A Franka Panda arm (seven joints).
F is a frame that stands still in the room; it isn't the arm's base.
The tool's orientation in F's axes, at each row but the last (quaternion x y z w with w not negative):
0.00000, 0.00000, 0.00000, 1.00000
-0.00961, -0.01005, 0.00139, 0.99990
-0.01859, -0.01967, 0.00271, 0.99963
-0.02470, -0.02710, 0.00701, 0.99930
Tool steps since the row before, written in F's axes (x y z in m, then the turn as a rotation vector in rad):
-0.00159, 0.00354, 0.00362, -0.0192, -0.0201, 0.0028
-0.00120, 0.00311, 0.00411, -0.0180, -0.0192, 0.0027
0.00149, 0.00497, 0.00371, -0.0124, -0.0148, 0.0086
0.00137, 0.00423, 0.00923, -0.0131, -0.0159, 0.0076
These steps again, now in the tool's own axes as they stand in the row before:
-0.00159, 0.00354, 0.00362, -0.0192, -0.0201, 0.0028
-0.00111, 0.00303, 0.00419, -0.0180, -0.0192, 0.0027
0.00166, 0.00482, 0.00383, -0.0121, -0.0151, 0.0085
0.00193, 0.00375, 0.00934, -0.0129, -0.0161, 0.0075

